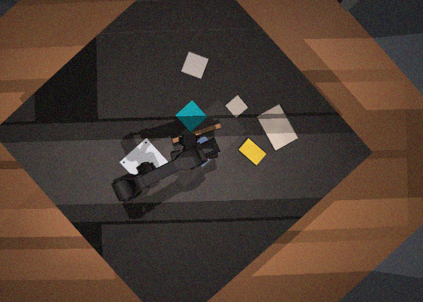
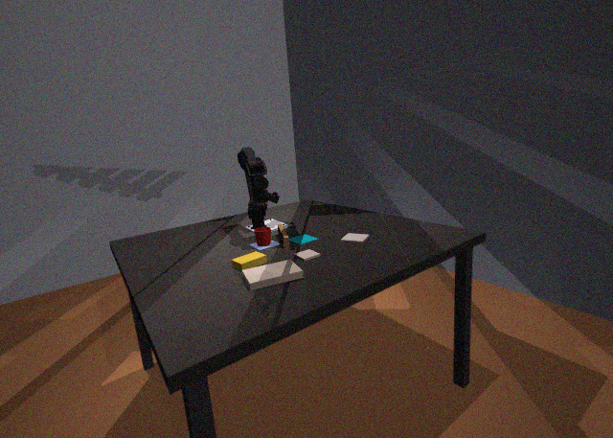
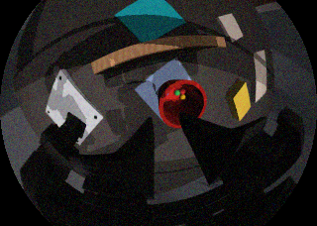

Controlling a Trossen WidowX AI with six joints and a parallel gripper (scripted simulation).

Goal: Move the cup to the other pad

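The cup lies 6 cm below my gripper tip, 2 cm to the right of it and 2 cm ahead of it. Also, from my gripper tip: wooden bar 8 cm below, 7 cm ahead, 5 cm to the left; light blue pad 11 cm below, 2 cm to the right, 2 cm ahead; teal pad 12 cm to the left, 12 cm ahead, 11 cm below.
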